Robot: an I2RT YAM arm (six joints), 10 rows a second.
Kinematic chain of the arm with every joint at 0, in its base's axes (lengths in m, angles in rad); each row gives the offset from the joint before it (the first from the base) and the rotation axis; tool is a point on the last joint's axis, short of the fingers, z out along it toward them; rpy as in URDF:
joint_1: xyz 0 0 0.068 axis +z
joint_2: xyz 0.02 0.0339 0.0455 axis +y
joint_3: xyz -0.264 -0.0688 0 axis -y
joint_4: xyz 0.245 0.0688 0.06 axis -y
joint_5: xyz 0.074 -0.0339 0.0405 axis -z
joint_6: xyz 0.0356 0 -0.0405 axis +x
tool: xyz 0 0 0 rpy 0 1.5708 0
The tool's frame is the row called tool.
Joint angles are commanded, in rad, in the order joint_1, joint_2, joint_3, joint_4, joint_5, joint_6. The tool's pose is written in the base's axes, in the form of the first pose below.
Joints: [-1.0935 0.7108 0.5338 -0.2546 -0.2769 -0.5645]
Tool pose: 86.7, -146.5, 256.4, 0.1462, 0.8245, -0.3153, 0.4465
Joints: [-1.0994 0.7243 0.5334 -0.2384 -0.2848 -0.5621]
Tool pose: 87.3, -149.2, 255.8, 0.1472, 0.8235, -0.3144, 0.4488
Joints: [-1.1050 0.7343 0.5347 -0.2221 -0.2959 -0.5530]
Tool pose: 87.7, -151.4, 256.4, 0.1492, 0.8207, -0.3127, 0.4544
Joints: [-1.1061 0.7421 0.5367 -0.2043 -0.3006 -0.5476]
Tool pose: 88.6, -153.1, 257.7, 0.1489, 0.8173, -0.3142, 0.4594
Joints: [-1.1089 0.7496 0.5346 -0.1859 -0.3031 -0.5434]
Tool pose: 89.0, -154.9, 257.6, 0.1499, 0.8147, -0.3161, 0.4625
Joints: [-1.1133 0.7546 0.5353 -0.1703 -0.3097 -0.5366]
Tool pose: 89.1, -156.4, 258.6, 0.1510, 0.8112, -0.3172, 0.4675
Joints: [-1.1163 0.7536 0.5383 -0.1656 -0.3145 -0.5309]
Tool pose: 88.8, -156.7, 260.3, 0.1520, 0.8085, -0.3179, 0.4713
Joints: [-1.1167 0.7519 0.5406 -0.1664 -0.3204 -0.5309]
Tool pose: 88.8, -156.4, 261.4, 0.1500, 0.8078, -0.3173, 0.4736
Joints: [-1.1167 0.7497 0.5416 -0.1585 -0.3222 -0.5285]
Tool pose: 88.9, -156.4, 262.9, 0.1489, 0.8049, -0.3198, 0.4772
